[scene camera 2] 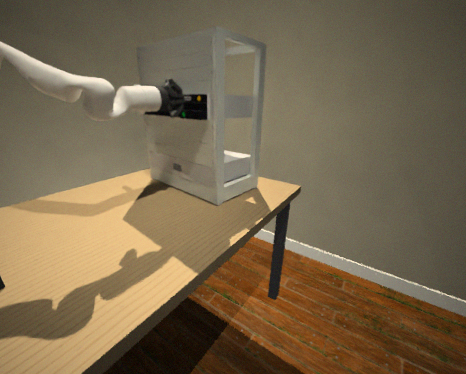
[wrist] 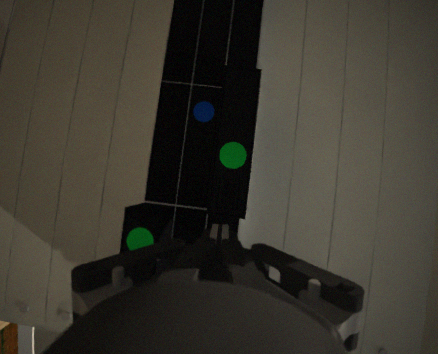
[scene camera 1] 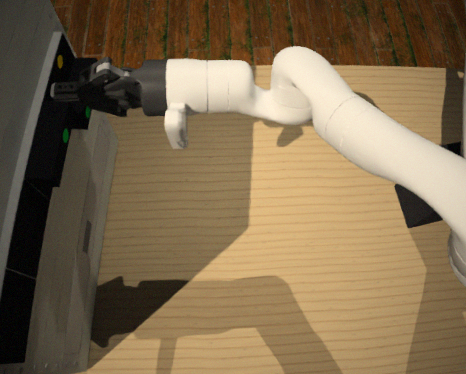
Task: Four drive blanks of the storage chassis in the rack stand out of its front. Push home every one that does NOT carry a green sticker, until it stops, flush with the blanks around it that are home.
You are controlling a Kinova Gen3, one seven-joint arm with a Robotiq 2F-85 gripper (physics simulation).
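Places are measured from the arm's base along level axes (x ahead, y left, z up), in millimetres.
Pixels of known places: gripper, between the fingertips: (scene camera 2: 189,98) (wrist: 220,235) (scene camera 1: 52,92).
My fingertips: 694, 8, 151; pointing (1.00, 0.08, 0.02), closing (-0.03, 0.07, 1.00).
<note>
For each thing: its middle in the pictures, then the offset to it from my fingertips, as dx, dy, dz. Level surfaces: height alone.
- protruding upper-row blank, middle of its body: (wrist: 230,153) (scene camera 1: 21,141) +27, +75, +1
- second green-stickered blank, middle of its body: (wrist: 160,255) (scene camera 1: 54,92) (scene camera 2: 201,114) +25, -35, -56
- blue-stickered blank, middle of its body: (wrist: 180,152) +62, +74, -56
- yellow sticker, middle of its body: (scene camera 1: 60,61) (scene camera 2: 199,98) +0, -50, +1
- wooden table, height of its surface: dz -411
My gripper (scene camera 1: 56,91) (scene camera 2: 187,98) (wrist: 220,235) is shut, its fingertips at the chassis front beside the end of a protruding upper-row blank (scene camera 1: 50,155) (wrist: 239,110) with a green sticker. Whether the tips touch a face is hidden. A second green-stickered blank (scene camera 1: 84,122) (wrist: 131,220) stands out in a lower row, partly behind the gripper in the wrist view. A blue-stickered blank (wrist: 172,140) looks flush with its neighbours. A yellow sticker (scene camera 1: 60,61) (scene camera 2: 199,98) marks an upper-row blank at the chassis end; its depth is hard to judge. Other blanks near the fingers are hidden.
The pale rack (scene camera 2: 182,142) stands on the wooden table (scene camera 1: 300,240) (scene camera 2: 65,240), its panels bordering the chassis. The protruding green-stickered blanks lie close to the fingers. A wall (scene camera 2: 360,125) rises behind the rack.
</note>
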